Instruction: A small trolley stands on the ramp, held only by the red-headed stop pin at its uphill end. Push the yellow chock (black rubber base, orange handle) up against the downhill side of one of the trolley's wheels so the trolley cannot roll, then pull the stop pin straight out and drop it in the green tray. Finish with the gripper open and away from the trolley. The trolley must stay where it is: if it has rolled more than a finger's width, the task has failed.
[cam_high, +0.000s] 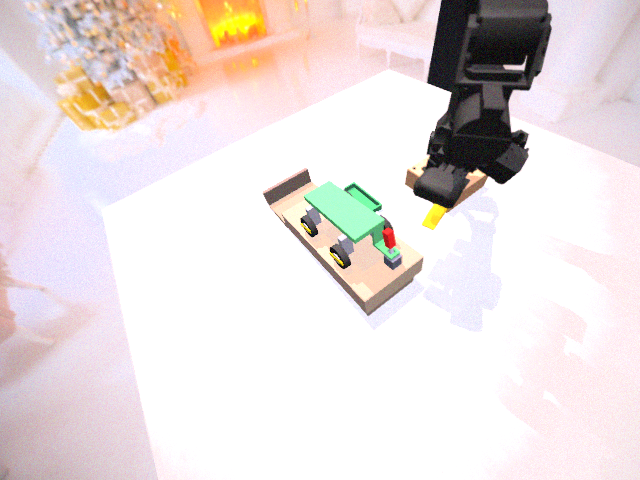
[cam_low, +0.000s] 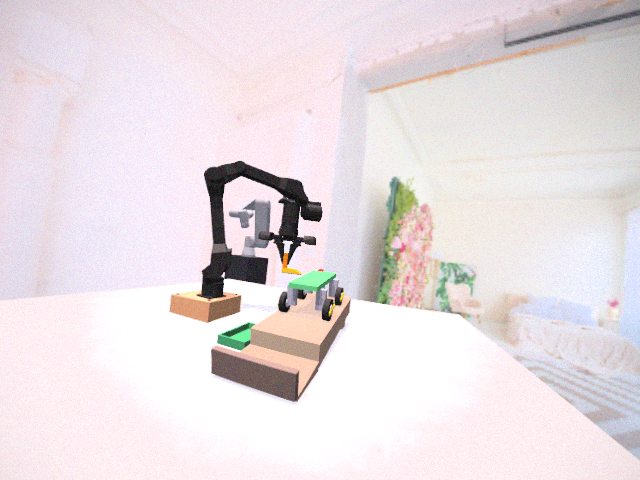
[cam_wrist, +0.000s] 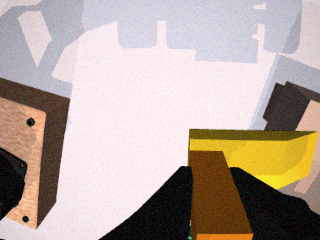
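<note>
The yellow chock lies 20 mm ahead of my gripper tip, 10 mm to the left of it and 10 mm below it. From my gripper tip the other things lie so: red-headed stop pin: 130 mm ahead, 40 mm below, 20 mm to the left; then end wall: 360 mm to the right, 220 mm ahead, 140 mm below; then trolley: 170 mm ahead, 90 mm to the right, 60 mm below.
</note>
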